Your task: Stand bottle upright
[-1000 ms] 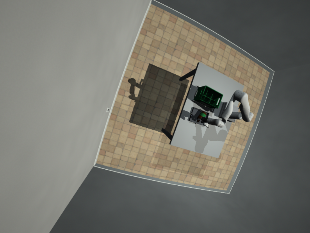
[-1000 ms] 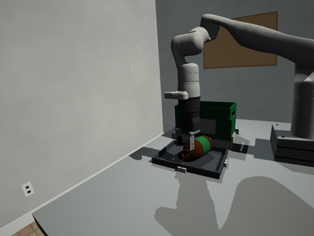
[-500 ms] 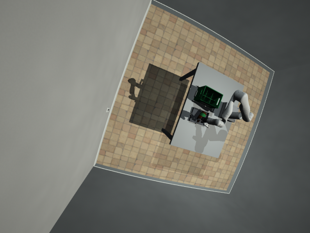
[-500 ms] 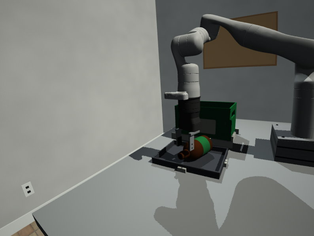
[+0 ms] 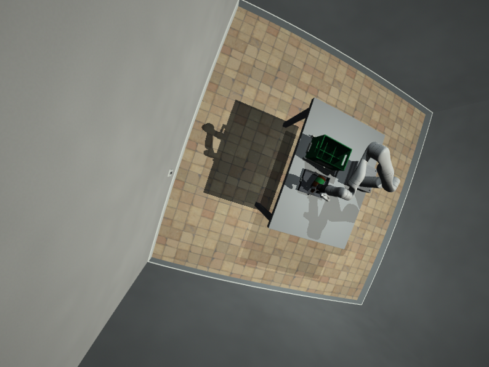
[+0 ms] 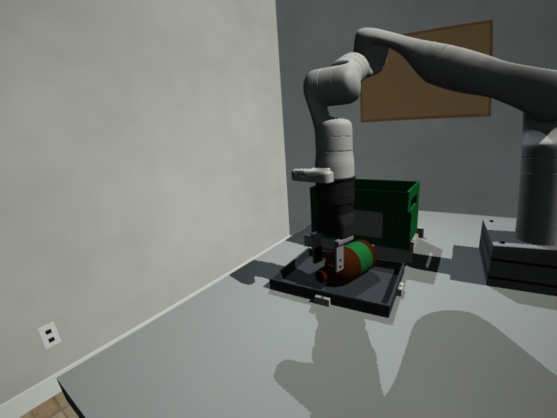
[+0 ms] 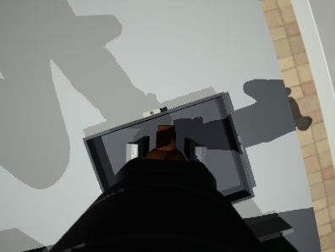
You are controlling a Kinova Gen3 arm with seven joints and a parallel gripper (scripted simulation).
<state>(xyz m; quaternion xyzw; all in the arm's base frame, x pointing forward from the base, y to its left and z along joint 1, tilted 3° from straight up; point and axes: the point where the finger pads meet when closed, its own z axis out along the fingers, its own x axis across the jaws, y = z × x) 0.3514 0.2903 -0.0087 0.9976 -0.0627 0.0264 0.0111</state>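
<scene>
My gripper is now 10 mm past the brown bottle, 50 mm to the left of it and 30 mm above it. Also, from my hand: green crate 70 mm ahead, 300 mm to the right, 10 mm above; then black tray 50 mm to the right, 60 mm below.
</scene>
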